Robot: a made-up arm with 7 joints.
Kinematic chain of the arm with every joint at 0, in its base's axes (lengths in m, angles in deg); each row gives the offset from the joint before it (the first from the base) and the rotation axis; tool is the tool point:
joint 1: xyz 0 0.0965 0 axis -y
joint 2: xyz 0 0.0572 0 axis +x
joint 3: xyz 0 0 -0.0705 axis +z
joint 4: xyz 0 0 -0.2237 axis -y
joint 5: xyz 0 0 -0.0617 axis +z
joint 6: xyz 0 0 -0.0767 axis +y
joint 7: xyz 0 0 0 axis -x
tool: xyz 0 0 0
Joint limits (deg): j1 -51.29..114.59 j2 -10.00..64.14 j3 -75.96..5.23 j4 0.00..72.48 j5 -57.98..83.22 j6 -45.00..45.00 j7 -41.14..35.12
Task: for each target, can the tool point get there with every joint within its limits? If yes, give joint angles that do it. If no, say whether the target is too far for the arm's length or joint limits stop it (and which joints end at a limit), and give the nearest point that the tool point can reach.
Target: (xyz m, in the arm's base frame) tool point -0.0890 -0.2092 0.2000
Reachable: no: joint limits stop it (at a limit: joint 1, joint 2, joint 4) | nearest point 0.2543 -0.0154 0.1922 | short by 0.394 m
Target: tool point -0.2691 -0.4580 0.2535
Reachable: no: too far | nearest point -0.2207 -0.0307 -0.2179 | short by 0.638 m
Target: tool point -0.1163 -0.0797 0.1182
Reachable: no: joint limits stop it (at a limit: joint 1, joint 2, joint 3, joint 4) | nearest point -0.2207 -0.0307 -0.2179 | short by 0.355 m
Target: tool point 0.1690 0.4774 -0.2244
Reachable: yes | joints 30.33 52.34 -35.43 16.77 17.83 34.84 -34.88
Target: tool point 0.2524 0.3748 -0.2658
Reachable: yes | joints 38.07 34.48 -34.96 17.86 -1.38 -3.61 17.50
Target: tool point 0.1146 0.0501 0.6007
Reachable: no: too far | nearest point 0.2443 0.0848 0.2565 | short by 0.369 m
